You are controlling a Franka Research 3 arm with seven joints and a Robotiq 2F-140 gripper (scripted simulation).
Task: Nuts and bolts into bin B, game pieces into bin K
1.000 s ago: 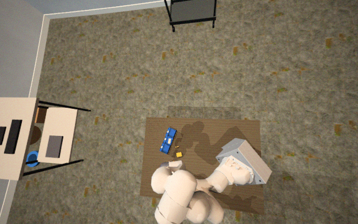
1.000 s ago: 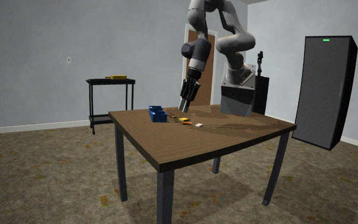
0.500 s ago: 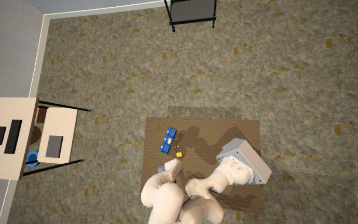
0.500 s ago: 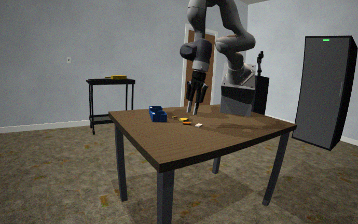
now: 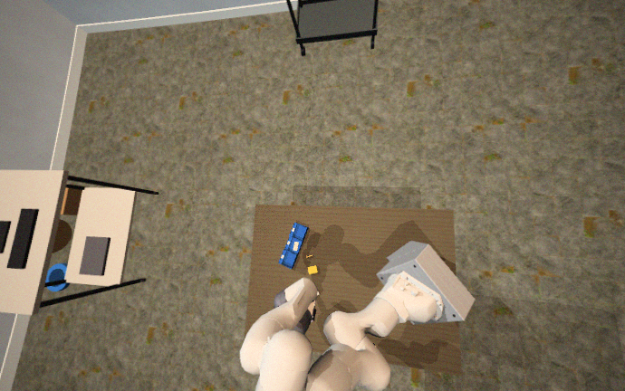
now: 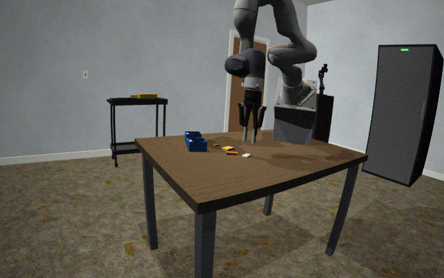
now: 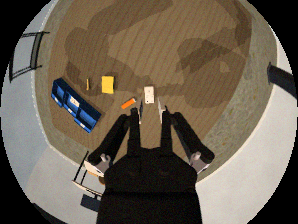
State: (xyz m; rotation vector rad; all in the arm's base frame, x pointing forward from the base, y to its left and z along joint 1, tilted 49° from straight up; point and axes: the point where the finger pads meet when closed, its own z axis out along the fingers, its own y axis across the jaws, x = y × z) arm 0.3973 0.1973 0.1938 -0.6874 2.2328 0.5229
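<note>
My hand is 1 cm short of the pale beige piece and 10 cm above it. Also, from my hand: yellow block 6 cm ahead, 12 cm to the right, 10 cm below; orange piece 7 cm ahead, 3 cm to the right, 9 cm below; thin tan bolt 12 cm ahead, 18 cm to the right, 9 cm below.
</note>
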